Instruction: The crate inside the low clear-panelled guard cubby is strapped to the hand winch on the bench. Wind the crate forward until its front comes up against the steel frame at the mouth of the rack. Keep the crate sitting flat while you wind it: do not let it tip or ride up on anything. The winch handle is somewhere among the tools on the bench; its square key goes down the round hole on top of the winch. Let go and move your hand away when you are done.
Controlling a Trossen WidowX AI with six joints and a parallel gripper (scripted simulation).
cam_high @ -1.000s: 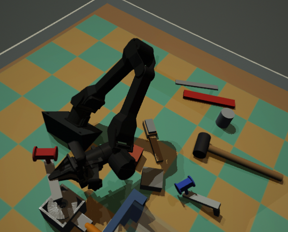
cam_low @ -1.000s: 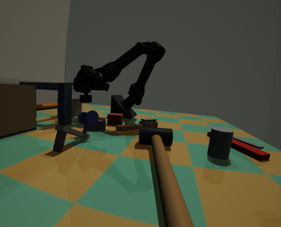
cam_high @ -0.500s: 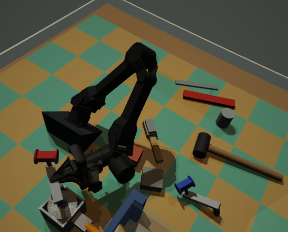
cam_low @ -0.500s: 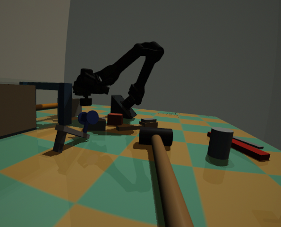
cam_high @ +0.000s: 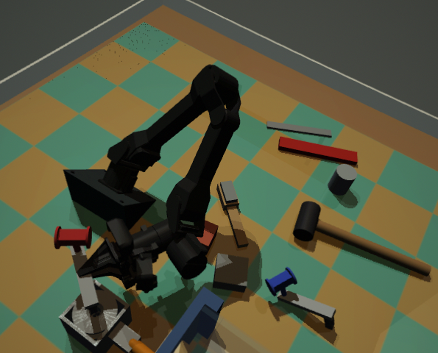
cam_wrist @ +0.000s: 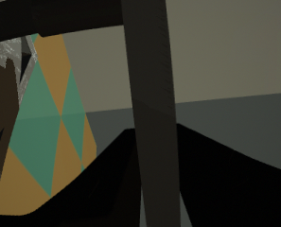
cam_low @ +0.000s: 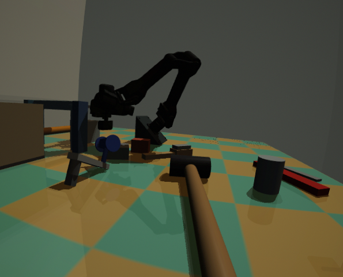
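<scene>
The red cylindrical grip lies 4 cm behind my gripper tip, 4 cm to the left of it and 4 cm above it. The rest, counted from my gripper tip: grey block: 20 cm ahead, 23 cm to the left, 13 cm below; then red-knobbed winch handle: 1 cm behind, 1 cm to the left, 1 cm above; then boxy winch: 3 cm ahead, 3 cm to the right, 12 cm below.
</scene>
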